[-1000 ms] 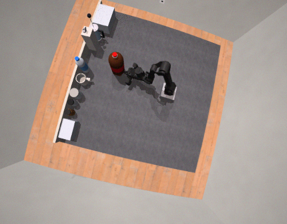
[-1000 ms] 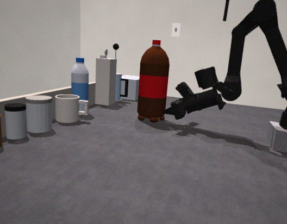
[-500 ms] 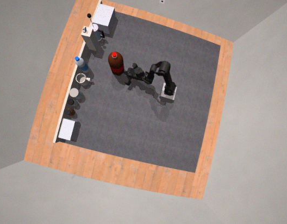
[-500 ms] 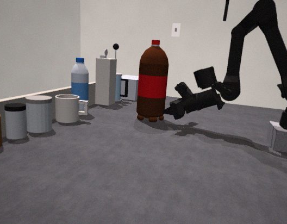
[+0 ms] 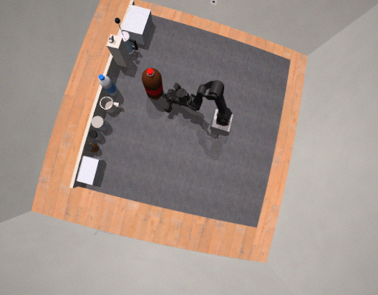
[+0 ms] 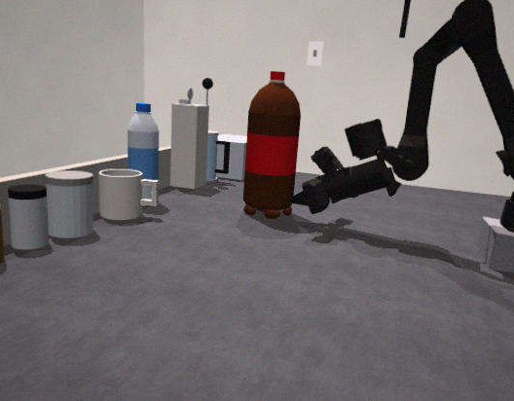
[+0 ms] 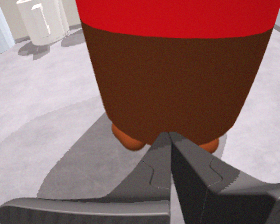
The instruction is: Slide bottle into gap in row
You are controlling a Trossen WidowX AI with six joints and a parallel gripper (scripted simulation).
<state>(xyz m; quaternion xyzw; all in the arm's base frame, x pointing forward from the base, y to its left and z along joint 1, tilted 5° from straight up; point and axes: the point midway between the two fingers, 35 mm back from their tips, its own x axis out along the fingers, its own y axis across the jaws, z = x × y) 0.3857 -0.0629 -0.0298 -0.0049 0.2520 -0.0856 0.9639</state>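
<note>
My hand is 90 mm short of the brown cola bottle, 20 mm to the left of it and 100 mm below it. The rest, counted from my hand: white microwave-like box (320 mm ahead, 440 mm to the right); blue-capped water bottle (360 mm ahead, 40 mm to the left, 50 mm above); blue pitcher (330 mm ahead, 280 mm to the right, 80 mm above).
</note>
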